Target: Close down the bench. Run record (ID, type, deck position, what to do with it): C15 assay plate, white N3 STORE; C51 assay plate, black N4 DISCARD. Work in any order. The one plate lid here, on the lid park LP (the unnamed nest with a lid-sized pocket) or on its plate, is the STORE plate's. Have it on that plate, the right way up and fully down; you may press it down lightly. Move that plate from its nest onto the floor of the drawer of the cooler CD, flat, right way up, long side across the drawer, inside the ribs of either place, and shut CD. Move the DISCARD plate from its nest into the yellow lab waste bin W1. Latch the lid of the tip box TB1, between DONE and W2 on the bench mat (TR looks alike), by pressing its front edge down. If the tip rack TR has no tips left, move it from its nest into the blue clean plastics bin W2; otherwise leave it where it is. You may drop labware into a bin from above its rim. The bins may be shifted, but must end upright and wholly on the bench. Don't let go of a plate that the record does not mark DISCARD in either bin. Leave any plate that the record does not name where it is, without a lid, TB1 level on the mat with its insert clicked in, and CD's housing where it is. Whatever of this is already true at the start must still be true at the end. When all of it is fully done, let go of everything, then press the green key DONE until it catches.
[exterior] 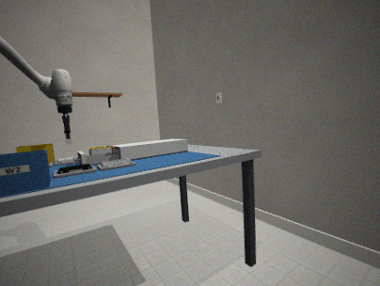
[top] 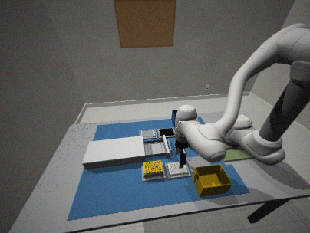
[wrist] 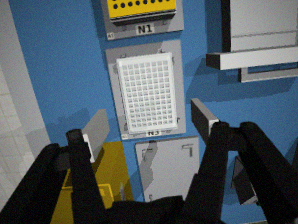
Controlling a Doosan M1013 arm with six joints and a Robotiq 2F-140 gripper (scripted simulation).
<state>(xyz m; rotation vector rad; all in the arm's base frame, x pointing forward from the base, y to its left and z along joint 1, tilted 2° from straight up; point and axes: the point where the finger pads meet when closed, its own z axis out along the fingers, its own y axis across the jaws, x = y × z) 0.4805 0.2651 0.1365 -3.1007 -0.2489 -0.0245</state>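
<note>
The plate lid lies 11 cm below my hand. Also, from my hand: grey nest N3 (13 cm below); then N1 label (10 cm ahead, 1 cm to the left, 13 cm below); then white plate (12 cm below).
</note>
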